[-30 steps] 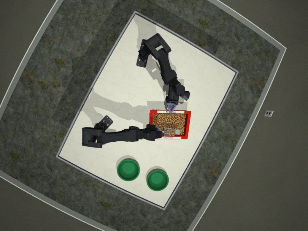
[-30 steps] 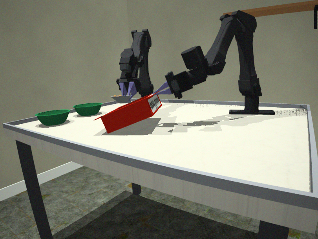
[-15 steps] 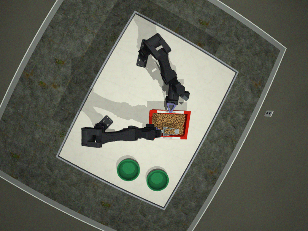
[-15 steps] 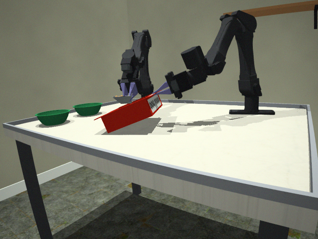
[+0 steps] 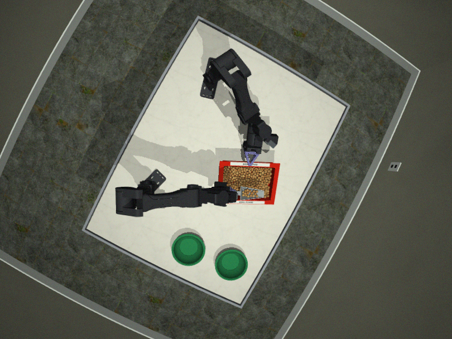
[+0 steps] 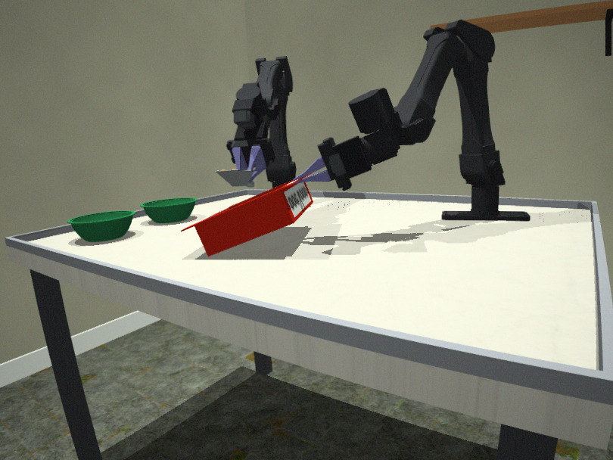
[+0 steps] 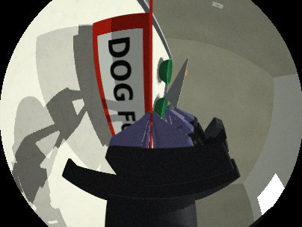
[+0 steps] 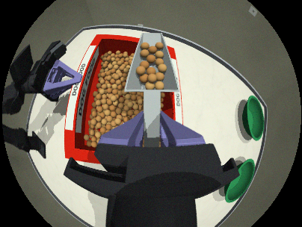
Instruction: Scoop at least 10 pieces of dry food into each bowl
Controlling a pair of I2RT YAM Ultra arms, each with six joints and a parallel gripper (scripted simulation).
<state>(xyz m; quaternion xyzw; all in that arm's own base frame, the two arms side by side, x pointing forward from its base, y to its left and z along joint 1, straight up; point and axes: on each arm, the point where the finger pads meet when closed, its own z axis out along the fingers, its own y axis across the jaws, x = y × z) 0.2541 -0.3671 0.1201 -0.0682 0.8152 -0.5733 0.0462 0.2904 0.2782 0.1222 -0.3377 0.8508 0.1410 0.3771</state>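
Now: right hand 70 mm to the right of the box, 50 mm above it and 40 mm short of it. Also, from my right hand: grey scoop (40 mm ahead, 20 mm to the left, 10 mm above).
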